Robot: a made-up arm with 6 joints.
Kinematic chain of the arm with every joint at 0, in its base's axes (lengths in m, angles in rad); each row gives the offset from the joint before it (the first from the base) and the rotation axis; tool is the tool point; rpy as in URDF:
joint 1: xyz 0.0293 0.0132 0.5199 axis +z
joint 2: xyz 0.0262 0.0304 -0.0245 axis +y
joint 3: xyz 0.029 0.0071 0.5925 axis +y
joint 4: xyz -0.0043 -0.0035 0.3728 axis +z
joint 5: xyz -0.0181 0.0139 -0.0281 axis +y
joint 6: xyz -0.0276 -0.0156 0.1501 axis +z
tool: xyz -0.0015 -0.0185 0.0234 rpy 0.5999 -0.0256 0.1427
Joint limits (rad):
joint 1: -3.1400..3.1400
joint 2: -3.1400..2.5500
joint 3: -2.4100..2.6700
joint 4: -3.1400..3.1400
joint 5: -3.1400..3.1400
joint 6: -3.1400..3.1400
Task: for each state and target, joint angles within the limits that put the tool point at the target. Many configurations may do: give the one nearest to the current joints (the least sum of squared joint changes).
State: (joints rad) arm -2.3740 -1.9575 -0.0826 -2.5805 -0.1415 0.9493
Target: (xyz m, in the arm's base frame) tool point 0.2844 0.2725 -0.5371
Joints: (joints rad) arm -2.1722 -2.7103 -0.2510 -2.5850 -0.0170 0.9600
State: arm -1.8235 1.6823 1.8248 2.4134 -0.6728 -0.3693
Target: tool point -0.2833 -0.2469 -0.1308
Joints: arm -2.2699 1.8470 1.4861 2.2331 -0.6242 -0.3778
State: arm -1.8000 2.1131 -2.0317 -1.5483 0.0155 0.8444
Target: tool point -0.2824 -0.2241 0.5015
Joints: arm -2.4961 2.5346 -2.3982 -1.5447 0.3728 0.8627
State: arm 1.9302 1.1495 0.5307 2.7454 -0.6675 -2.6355
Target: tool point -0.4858 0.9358 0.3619
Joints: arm 2.1074 1.3818 0.4103 2.7665 -0.5069 -2.6457
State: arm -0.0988 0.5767 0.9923 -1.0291 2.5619 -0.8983
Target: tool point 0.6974 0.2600 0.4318
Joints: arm 0.4493 1.2639 1.1447 -0.8930 2.4909 -0.9187
